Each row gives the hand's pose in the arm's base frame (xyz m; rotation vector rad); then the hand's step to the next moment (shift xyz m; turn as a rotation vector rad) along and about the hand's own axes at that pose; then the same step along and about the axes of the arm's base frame.
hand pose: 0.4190 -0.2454 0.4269 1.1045 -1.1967 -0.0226
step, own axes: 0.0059 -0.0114 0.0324 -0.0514 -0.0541 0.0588
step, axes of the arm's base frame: -0.0157 -0.0306 -0.0054 -0.0380 -0.0391 -0.0778
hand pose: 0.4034 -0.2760 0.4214 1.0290 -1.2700 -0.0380
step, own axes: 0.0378 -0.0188 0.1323 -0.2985 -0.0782 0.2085
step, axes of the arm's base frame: -0.0818 -0.1120 0.0081 -0.2327 -0.0099 -0.2906
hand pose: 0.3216 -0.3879 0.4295 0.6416 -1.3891 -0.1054
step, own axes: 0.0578 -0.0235 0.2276 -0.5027 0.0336 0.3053
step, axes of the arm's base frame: -0.1935 -0.1260 0.0489 -0.3981 0.1364 -0.4123
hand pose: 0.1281 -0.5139 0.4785 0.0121 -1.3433 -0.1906
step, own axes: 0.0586 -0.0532 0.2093 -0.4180 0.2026 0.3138
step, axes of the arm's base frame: -0.1972 -0.0397 0.0980 -0.3663 0.2914 -0.3085
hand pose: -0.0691 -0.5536 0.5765 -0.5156 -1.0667 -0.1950
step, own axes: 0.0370 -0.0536 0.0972 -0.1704 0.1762 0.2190
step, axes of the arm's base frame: -0.0796 0.0049 0.0856 -0.1837 0.2446 -0.1201
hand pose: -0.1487 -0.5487 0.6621 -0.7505 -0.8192 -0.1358
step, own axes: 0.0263 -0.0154 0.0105 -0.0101 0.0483 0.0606
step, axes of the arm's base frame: 0.0058 -0.0001 0.0317 -0.0255 0.0736 -0.0069
